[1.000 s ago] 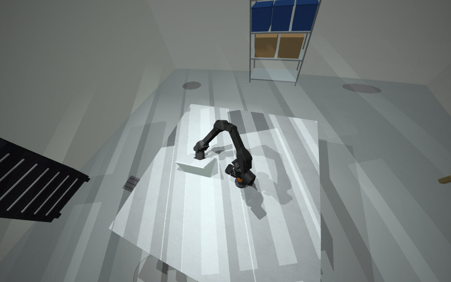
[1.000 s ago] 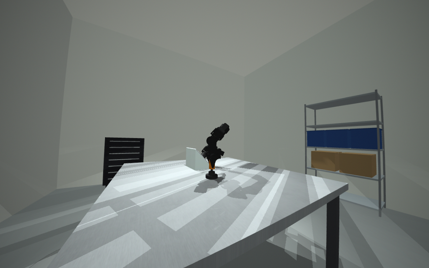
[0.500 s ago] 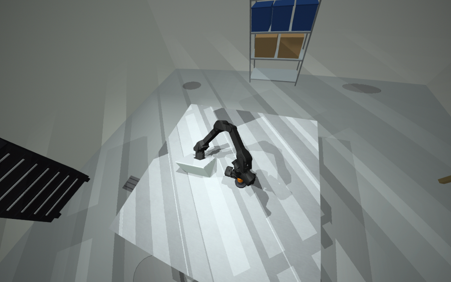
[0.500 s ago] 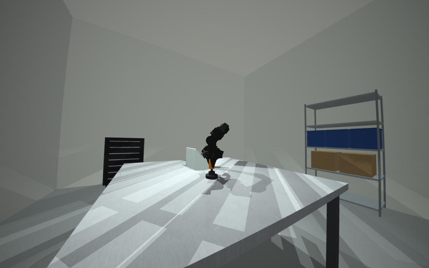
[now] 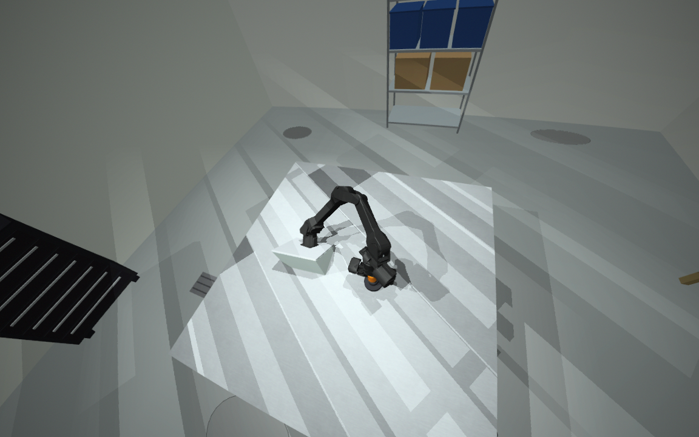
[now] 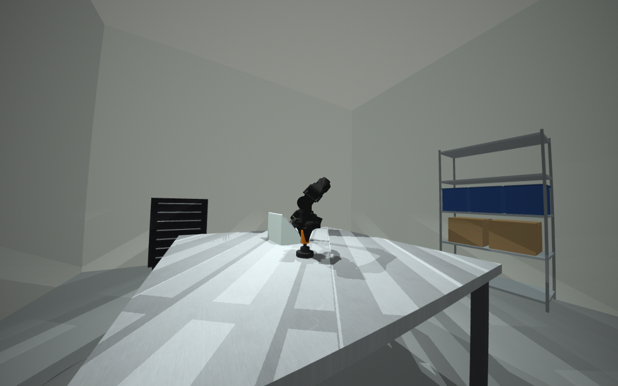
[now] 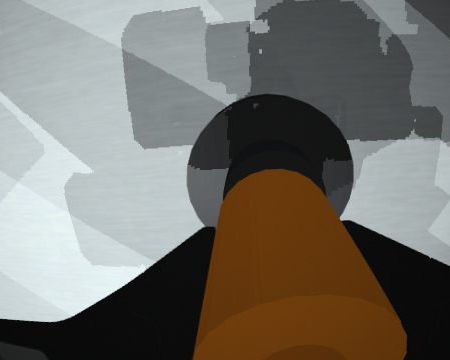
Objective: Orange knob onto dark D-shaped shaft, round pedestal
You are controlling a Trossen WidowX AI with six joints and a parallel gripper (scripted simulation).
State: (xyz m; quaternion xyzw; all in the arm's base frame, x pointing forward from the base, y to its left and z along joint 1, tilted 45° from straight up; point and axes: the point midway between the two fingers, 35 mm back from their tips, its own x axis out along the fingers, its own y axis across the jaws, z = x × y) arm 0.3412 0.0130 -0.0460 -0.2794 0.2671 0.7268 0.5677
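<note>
Now: the orange knob 2 cm above my gripper tip. From my gripper tip the other things lie so: dark round pedestal: 4 cm below.
</note>
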